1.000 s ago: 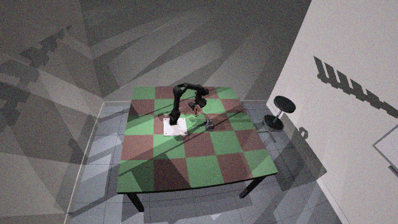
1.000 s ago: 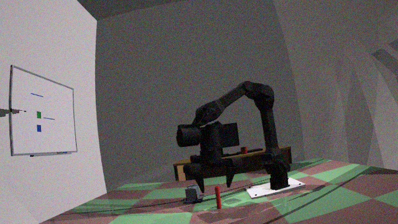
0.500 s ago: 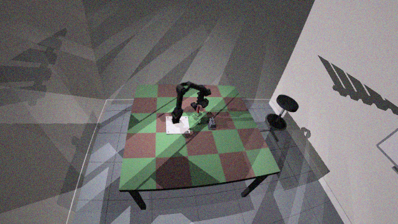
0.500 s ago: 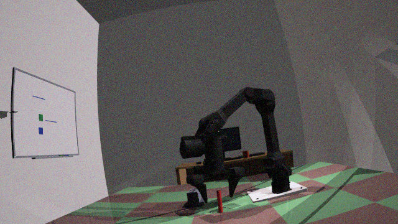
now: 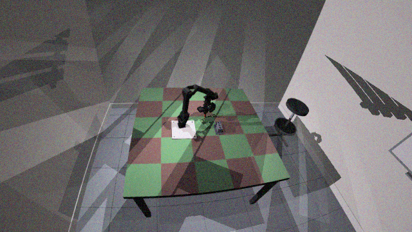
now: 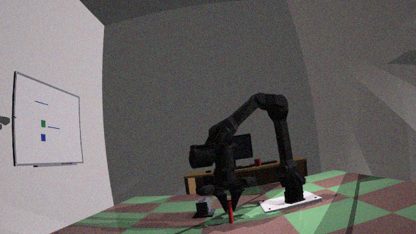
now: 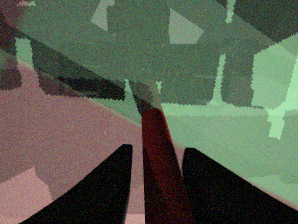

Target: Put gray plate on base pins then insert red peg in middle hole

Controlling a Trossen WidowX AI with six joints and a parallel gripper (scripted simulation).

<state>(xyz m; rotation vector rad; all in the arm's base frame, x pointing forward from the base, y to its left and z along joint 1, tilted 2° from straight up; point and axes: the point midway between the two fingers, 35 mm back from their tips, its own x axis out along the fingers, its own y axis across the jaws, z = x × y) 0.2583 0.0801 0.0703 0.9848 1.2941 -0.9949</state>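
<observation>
My gripper tip is 19 cm to the left of the gray plate and 7 cm short of it. The rest, counted from my gripper tip: base 19 cm to the right, 7 cm ahead, 3 cm below; then red peg right at my gripper tip.
</observation>
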